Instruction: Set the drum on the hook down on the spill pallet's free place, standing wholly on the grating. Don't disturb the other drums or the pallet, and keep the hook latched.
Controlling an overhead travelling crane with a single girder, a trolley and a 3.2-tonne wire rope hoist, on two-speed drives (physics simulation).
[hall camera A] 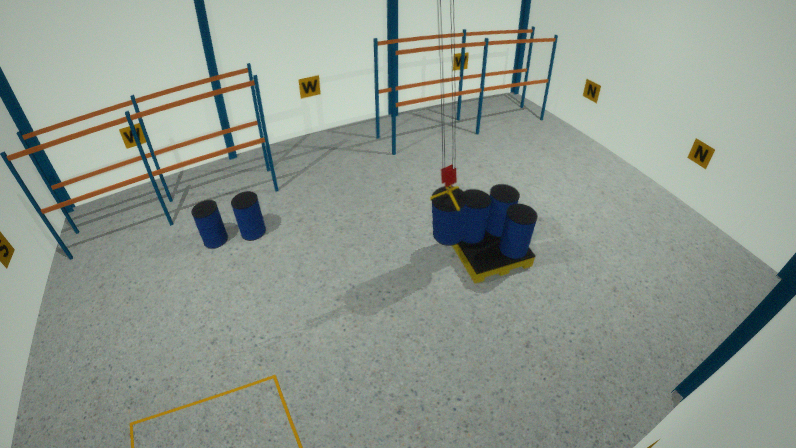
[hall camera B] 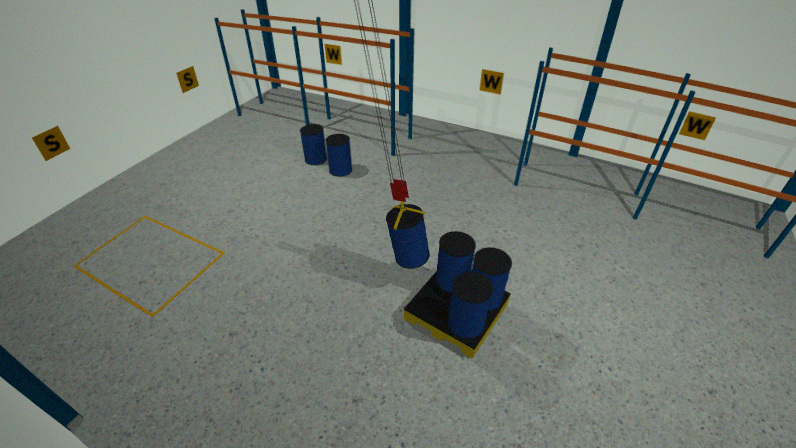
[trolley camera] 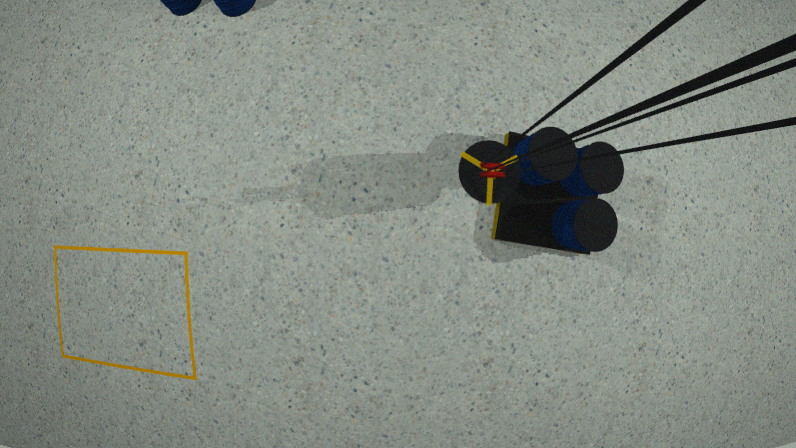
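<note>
The yellow three-armed drum grab under the red hook block is shut on a blue drum with a black lid. This drum hangs in the air beside the spill pallet. In hall camera B a gap shows between it and the standing drums. Three blue drums stand on the black grating. The free place is at the lower left of the pallet in the trolley view. The hook latch is too small to see.
Two more blue drums stand on the floor near a rack. A second rack stands along the W wall. A yellow outlined square is marked on the floor.
</note>
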